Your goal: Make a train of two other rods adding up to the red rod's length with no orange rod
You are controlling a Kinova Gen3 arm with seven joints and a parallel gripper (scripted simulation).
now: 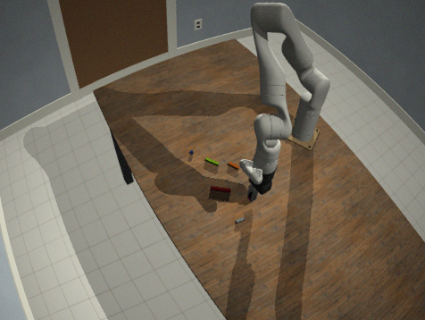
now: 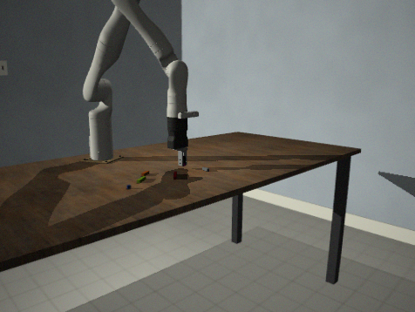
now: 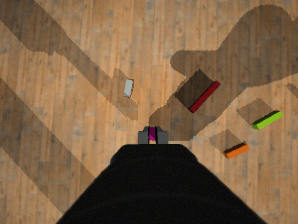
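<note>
My gripper is now 1 cm above the magenta rod. From my hand the other things lie so: orange rod (5 cm behind, 14 cm to the right, 3 cm below); then grey rod (8 cm ahead, 3 cm to the left, 3 cm below); then red rod (5 cm ahead, 10 cm to the right, 3 cm below).
</note>
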